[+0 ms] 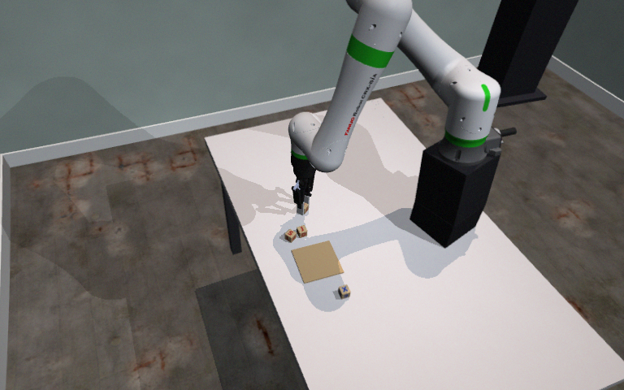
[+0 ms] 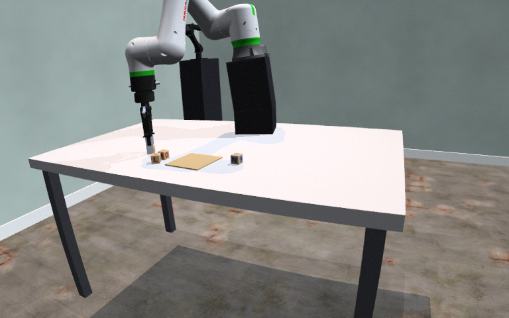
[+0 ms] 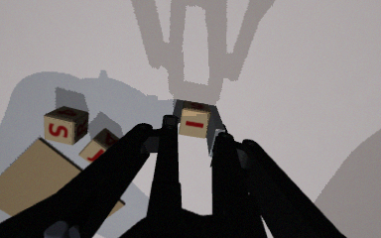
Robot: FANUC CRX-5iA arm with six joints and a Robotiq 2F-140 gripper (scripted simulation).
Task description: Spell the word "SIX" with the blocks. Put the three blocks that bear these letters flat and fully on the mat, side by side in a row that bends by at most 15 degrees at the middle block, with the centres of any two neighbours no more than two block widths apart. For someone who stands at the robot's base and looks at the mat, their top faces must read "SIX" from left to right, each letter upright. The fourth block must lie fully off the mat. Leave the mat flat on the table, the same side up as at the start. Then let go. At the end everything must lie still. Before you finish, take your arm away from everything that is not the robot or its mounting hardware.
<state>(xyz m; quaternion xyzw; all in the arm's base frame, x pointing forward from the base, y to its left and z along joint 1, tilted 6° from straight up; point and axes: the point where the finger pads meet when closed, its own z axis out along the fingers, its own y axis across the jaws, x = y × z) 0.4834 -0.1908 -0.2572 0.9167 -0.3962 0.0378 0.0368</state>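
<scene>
My gripper is now 2 cm above the block. The rest, counted from my hand: tan mat: 2 cm ahead, 24 cm to the left, 3 cm below.
</scene>
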